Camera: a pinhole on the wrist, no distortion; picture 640 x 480 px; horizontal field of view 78.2 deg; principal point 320.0 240.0 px. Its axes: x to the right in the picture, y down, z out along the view. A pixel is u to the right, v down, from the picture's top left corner.
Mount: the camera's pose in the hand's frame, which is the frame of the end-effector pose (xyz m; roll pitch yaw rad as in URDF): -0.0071 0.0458 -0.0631 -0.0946 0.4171 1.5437
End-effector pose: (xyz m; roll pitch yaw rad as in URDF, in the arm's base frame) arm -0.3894 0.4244 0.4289 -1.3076 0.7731 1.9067
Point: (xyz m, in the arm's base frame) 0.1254 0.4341 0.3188
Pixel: behind the camera
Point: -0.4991 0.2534 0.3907
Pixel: 356.2 308.9
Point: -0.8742 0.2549 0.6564
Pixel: 90.0 314.2
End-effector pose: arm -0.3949 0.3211 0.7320 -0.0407 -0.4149 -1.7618
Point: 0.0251 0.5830 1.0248
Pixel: 371.2 334.2
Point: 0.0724 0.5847 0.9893
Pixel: 408.1 352.3
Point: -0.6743 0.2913 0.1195
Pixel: behind the camera
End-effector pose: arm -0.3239 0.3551 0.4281 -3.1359 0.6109 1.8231
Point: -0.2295 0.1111 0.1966
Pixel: 130.0 281.0
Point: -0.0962 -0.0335 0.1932
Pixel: 214.8 370.0
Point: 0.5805 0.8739 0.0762
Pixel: outside the picture
